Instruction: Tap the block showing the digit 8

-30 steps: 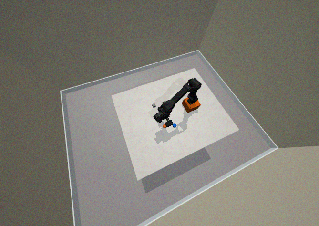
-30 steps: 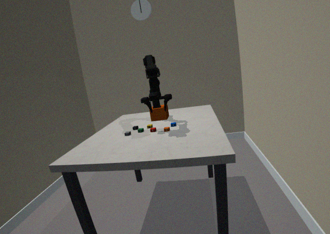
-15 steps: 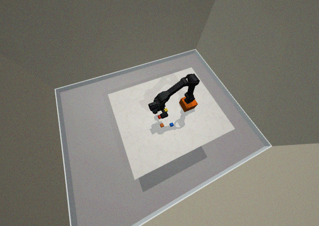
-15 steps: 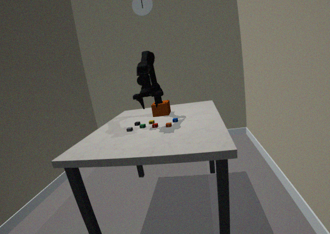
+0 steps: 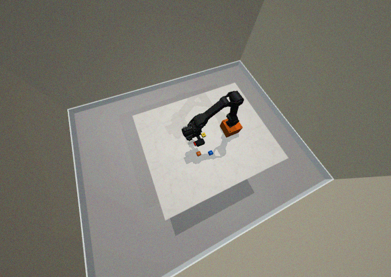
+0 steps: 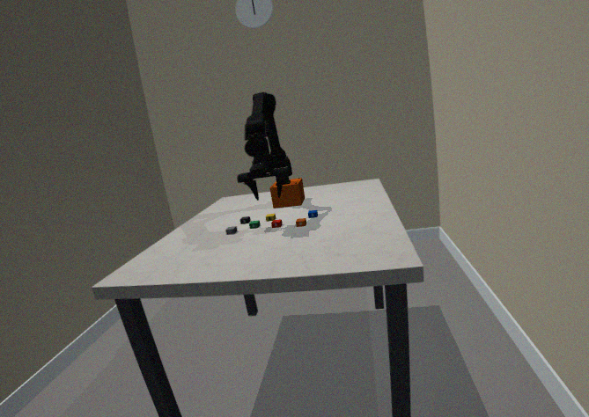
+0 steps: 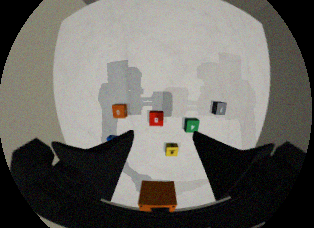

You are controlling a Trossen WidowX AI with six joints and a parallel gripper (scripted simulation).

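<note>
Now: the red block 10 mm behind my gripper tip, 10 mm to the left of it and 100 mm below it. Round my gripper tip: orange block 20 mm ahead, 100 mm to the left, 100 mm below; then green block 40 mm behind, 70 mm to the right, 100 mm below; then yellow block 110 mm behind, 20 mm to the right, 100 mm below.
</note>
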